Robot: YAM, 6 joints.
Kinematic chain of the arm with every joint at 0, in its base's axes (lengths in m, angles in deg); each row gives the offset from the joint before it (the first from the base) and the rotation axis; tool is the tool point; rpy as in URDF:
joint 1: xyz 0 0 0.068 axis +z
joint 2: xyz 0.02 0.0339 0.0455 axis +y
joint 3: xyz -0.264 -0.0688 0 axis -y
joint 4: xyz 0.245 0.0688 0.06 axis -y
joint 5: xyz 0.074 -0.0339 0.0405 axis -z
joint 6: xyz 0.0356 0 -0.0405 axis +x
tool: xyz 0 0 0 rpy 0 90 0
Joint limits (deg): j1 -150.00..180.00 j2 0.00..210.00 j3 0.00..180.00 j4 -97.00..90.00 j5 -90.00..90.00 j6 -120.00..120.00
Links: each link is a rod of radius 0.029 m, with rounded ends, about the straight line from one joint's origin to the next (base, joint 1, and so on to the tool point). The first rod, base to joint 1, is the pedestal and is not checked.
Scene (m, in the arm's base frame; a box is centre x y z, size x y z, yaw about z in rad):
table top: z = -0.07
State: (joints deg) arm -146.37 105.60 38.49 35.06 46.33 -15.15
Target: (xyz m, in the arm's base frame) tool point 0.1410 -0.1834 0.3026
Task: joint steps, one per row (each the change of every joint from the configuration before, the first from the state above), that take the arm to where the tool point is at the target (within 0.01 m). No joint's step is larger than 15 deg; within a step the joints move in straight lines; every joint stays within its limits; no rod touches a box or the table.
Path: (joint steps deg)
1: 14.21 -6.56 -0.97 0.88 -1.08 0.00
2: 14.21 -6.56 -0.98 0.87 -1.08 0.00
3: 14.20 -6.56 -0.97 0.88 -1.07 0.00
4: 14.21 -6.56 -0.97 0.88 -1.08 0.00
5: 14.21 -6.56 -0.97 0.87 -1.08 0.00
6: 14.21 -6.56 -0.98 0.88 -1.08 0.00
7: 14.21 -6.57 -0.97 0.88 -1.07 0.00

